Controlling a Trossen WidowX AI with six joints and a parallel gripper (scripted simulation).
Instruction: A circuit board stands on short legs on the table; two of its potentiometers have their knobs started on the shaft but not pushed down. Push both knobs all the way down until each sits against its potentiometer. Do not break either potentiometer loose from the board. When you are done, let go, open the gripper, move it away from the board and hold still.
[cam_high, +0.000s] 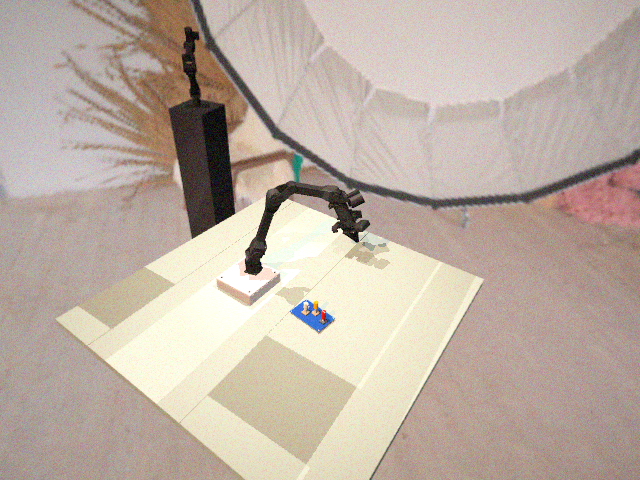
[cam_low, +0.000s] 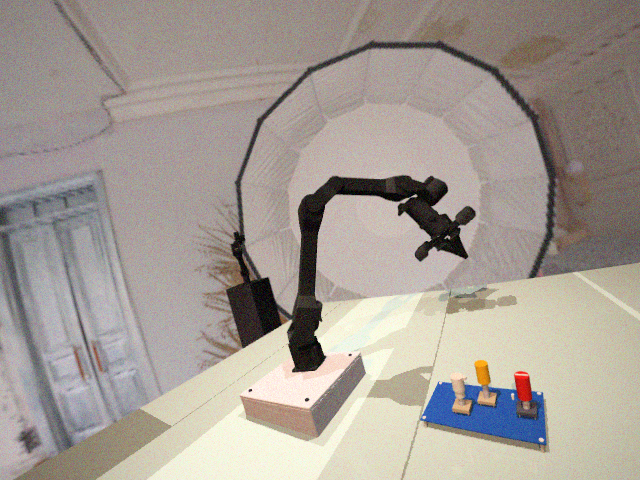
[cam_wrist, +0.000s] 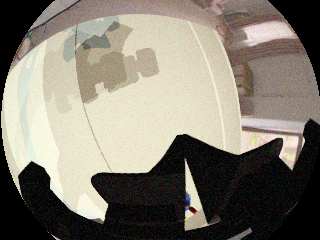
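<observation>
My gripper tip is now 35 cm to the left of the beige knob, 12 cm above it and 9 cm past it. From my gripper tip the other things lie so: red knob: 36 cm to the right, 12 cm below, 1 cm behind.
</observation>
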